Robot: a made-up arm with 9 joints. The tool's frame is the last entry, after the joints.
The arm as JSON. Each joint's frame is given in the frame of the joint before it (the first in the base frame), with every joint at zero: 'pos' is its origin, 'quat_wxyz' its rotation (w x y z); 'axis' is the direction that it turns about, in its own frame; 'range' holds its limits. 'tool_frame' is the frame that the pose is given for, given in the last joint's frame.
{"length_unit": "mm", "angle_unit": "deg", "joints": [
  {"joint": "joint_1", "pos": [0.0, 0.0, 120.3], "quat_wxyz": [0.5, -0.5, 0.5, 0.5], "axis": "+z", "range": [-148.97, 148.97]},
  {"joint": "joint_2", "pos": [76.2, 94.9, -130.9], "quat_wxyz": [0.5, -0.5, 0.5, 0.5], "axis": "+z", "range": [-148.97, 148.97]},
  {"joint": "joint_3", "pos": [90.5, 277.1, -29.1], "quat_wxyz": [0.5, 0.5, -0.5, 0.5], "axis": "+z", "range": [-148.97, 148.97]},
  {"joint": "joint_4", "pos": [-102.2, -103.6, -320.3], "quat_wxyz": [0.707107, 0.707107, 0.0, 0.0], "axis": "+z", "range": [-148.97, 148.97]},
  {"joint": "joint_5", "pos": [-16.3, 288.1, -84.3], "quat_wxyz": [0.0, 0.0, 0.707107, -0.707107], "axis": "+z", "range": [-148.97, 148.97]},
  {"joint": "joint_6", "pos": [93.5, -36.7, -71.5], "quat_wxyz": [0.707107, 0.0, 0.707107, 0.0], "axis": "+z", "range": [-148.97, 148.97]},
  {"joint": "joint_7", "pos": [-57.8, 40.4, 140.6], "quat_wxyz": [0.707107, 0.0, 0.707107, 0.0], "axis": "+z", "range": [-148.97, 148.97]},
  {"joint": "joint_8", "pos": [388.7, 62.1, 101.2], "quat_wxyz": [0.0, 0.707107, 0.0, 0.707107], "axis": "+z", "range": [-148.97, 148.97]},
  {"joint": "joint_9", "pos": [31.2, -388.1, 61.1], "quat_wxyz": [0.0, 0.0, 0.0, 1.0], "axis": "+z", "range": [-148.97, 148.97]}
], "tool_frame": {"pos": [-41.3, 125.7, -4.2], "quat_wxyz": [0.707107, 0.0, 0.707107, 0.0]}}
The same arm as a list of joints. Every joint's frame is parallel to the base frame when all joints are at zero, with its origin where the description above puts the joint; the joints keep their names.
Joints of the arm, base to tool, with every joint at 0 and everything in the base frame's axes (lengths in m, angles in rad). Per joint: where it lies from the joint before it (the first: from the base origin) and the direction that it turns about. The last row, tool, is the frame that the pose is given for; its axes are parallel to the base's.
joint_1: xyz 0.0000 0.0000 0.1203 axis 0 1 0
joint_2: xyz -0.0949 -0.1309 -0.0762 axis -1 0 0
joint_3: xyz 0.0291 -0.0905 0.2771 axis 0 0 -1
joint_4: xyz 0.1022 -0.1036 0.3203 axis 0 -1 0
joint_5: xyz 0.0163 0.0843 -0.2881 axis 0 0 1
joint_6: xyz 0.0935 -0.0367 -0.0715 axis 1 0 0
joint_7: xyz 0.1406 0.0404 0.0578 axis 0 0 -1
joint_8: xyz -0.3887 0.0621 -0.1012 axis -1 0 0
joint_9: xyz -0.0611 0.3881 -0.0312 axis -1 0 0
tool: xyz 0.0042 0.1257 -0.0413
Joint limits (rad, base to tool): -2.6000..2.6000 -2.6000..2.6000 -2.6000..2.6000 -2.6000..2.6000 -2.6000..2.6000 -2.6000..2.6000 -2.6000..2.6000 -2.6000..2.6000 -2.6000..2.6000

